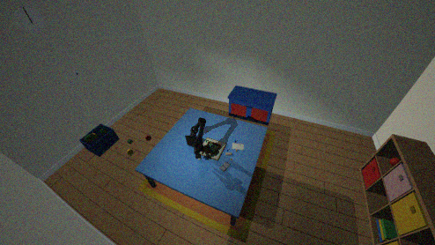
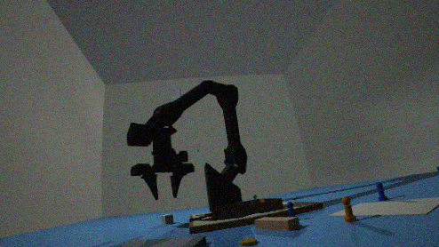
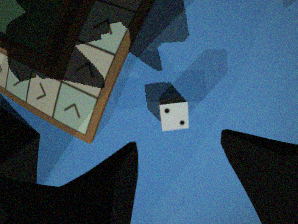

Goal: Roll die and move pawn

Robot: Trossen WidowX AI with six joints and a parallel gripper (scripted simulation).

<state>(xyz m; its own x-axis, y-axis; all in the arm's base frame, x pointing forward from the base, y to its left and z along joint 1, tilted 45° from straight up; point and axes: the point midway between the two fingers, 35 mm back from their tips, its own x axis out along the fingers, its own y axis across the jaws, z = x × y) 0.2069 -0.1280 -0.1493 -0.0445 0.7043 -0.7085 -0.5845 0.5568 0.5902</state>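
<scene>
My gripper tip is now 6 cm above the white die. Round my gripper tip: grey block 32 cm ahead, 7 cm below, 4 cm to the left; then green pawn 27 cm to the left, 5 cm behind, 4 cm below; then green dice tray 21 cm to the left, 6 cm below, 6 cm ahead.
</scene>
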